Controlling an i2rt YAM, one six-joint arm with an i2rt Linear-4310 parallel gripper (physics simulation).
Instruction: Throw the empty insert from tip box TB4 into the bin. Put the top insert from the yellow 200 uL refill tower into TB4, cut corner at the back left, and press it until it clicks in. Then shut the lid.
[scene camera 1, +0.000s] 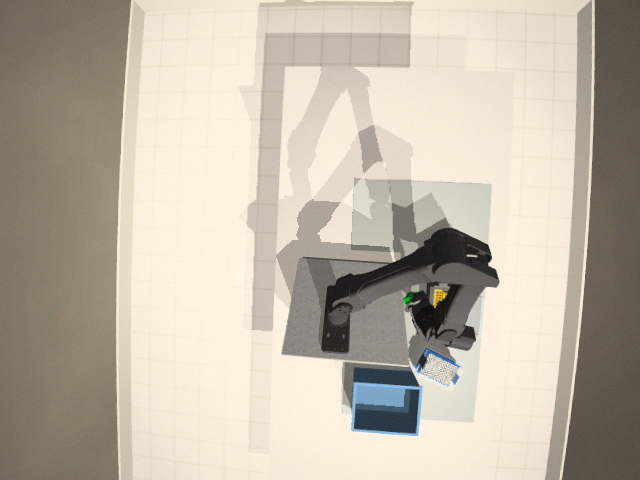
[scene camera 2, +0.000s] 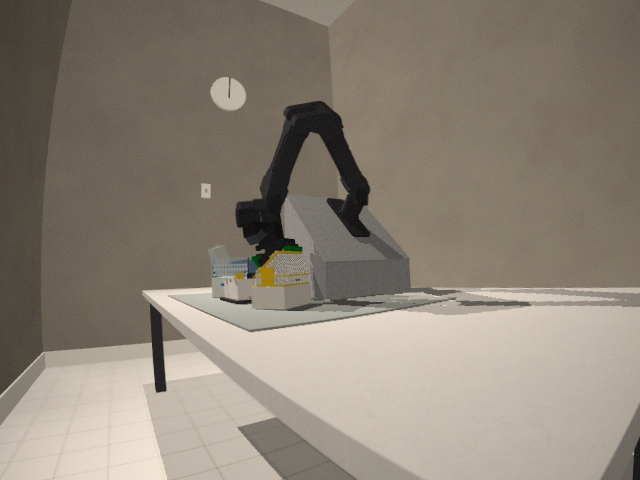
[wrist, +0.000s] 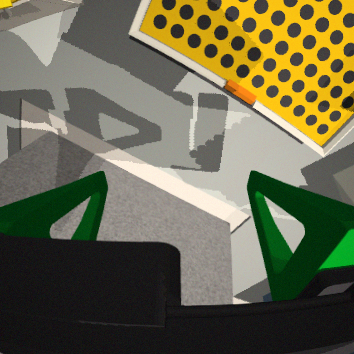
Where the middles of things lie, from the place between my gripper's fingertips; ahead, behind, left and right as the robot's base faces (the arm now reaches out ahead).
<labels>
The blue-and-white tip box (scene camera 1: 430, 363) is 190 mm to the right of my hand and 80 mm ahead of it. Also, from my hand: blue bin (scene camera 1: 384, 401) 330 mm to the right, 80 mm behind.
</labels>
